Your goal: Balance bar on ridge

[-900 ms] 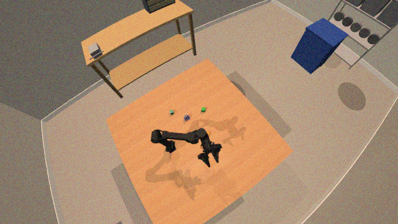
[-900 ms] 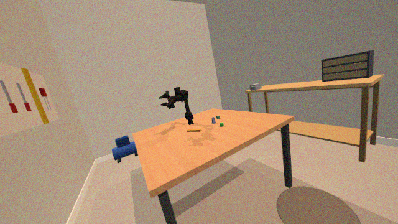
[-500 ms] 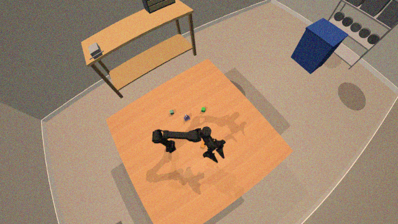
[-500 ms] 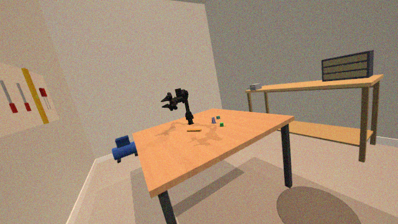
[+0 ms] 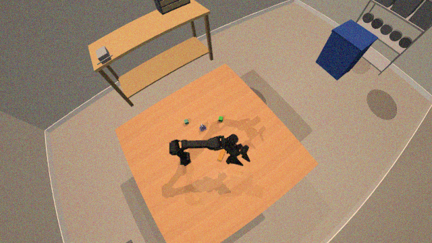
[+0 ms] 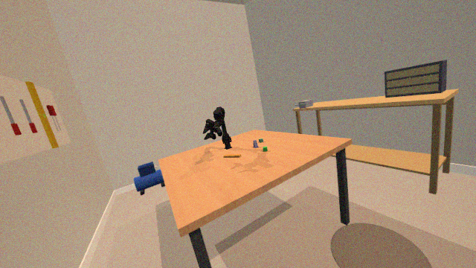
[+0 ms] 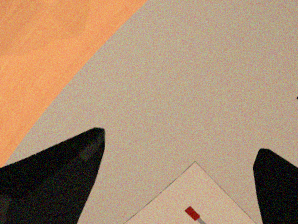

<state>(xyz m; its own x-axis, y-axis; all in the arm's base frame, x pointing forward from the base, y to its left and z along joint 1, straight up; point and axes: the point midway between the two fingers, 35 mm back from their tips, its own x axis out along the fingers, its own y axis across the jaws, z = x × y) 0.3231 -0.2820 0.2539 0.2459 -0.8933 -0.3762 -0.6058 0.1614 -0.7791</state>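
My gripper tip is 23 cm above the orange bar, 21 cm to the right of it and 5 cm past it. From my gripper tip the other things lie so: green cube (45 cm to the left, 22 cm below, 10 cm ahead).
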